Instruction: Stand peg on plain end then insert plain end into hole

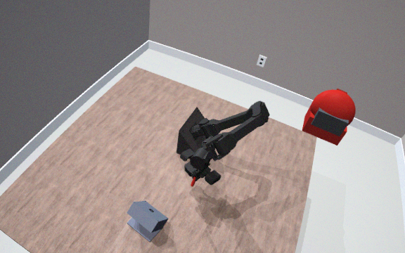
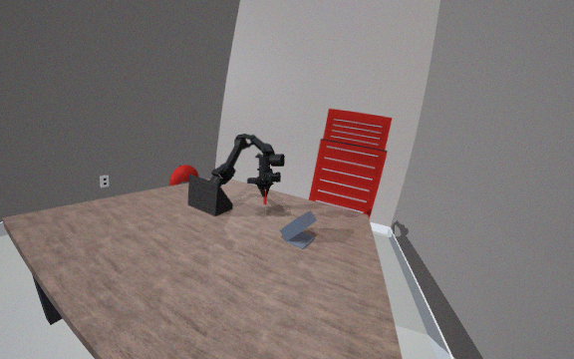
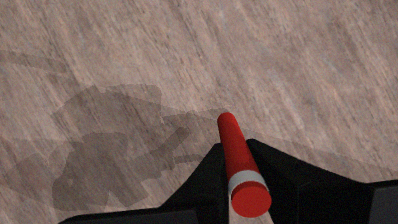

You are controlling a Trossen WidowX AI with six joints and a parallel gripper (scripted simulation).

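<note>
Now: gripper tip 240 mm short of the sloped panel, 80 mm to the left of it and 50 mm above it. From my gripper tip the other things lie so: red peg 20 mm above.
</note>
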